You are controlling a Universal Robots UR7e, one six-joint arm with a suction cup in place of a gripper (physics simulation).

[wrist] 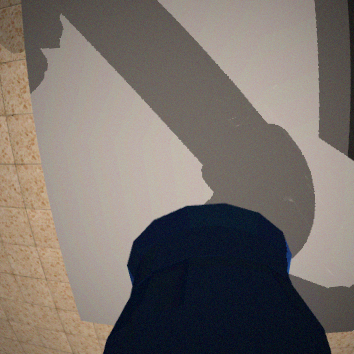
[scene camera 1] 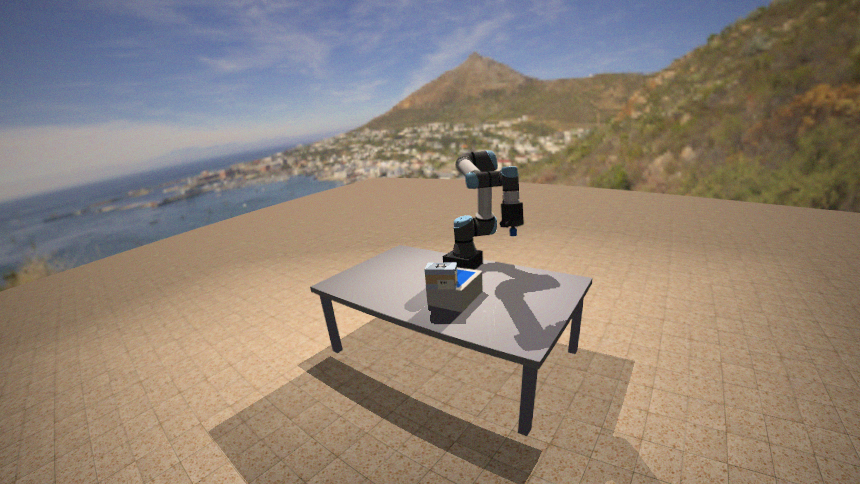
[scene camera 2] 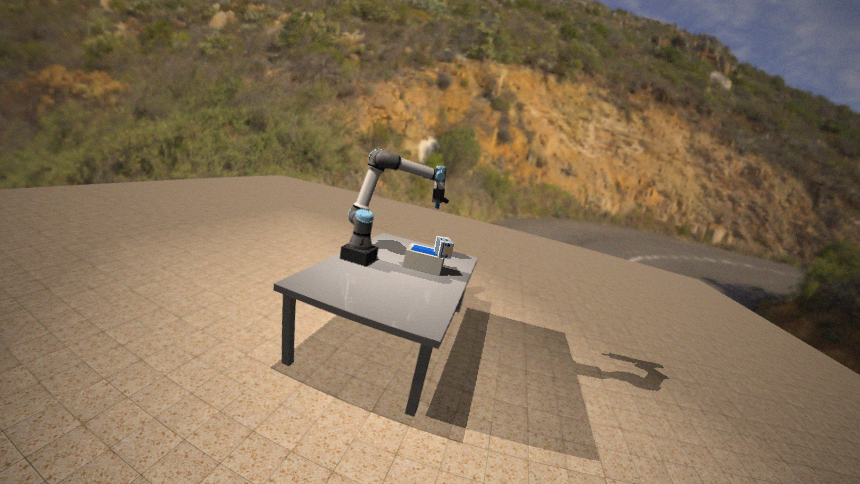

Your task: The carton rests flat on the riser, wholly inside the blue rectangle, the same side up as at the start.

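Pixels of known places: hand, its tool point: [wrist: 208, 274] [scene camera 1: 513, 235] [scene camera 2: 437, 208]; arm's base, origin of its link: [scene camera 1: 464, 253] [scene camera 2: 360, 246].
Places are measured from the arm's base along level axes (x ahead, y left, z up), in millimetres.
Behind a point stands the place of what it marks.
Note:
The carton [scene camera 1: 441, 277] @(x 514, y 283, z 96 mm) [scene camera 2: 444, 247] @(x 509, y 184, z 105 mm), brown and pale blue-grey with dark marks on top, stands upright on the end of the riser [scene camera 1: 465, 299] @(x 434, y 359, z -35 mm) [scene camera 2: 420, 261] @(x 383, y 141, z -20 mm) farthest from the arm's base. It appears to reach to or past that end's edge. The blue rectangle [scene camera 1: 465, 277] @(x 345, y 290, z 34 mm) [scene camera 2: 423, 249] @(x 351, y 240, z 34 mm) shows on the riser's top on the base side of the carton; its far end is hidden by the carton. My suction gripper [scene camera 1: 512, 231] [scene camera 2: 437, 205] [wrist: 210, 232] points down, holds nothing, and hangs high above the table, to the right of the riser in scene camera 1. The carton does not show in the wrist view.
The grey table [scene camera 1: 373, 282] @(x 511, y -300, z -87 mm) [scene camera 2: 361, 294] @(x 319, y -448, z -86 mm) [wrist: 100, 200] @(x 92, y 707, z -86 mm) bears the riser and the arm's black base [scene camera 1: 463, 259] @(x 89, y 63, z 0 mm) [scene camera 2: 358, 254] @(x 56, y -98, z -22 mm). The arm's shadow crosses the tabletop. The table's edge and the tiled floor [wrist: 17, 190] show at the left of the wrist view.

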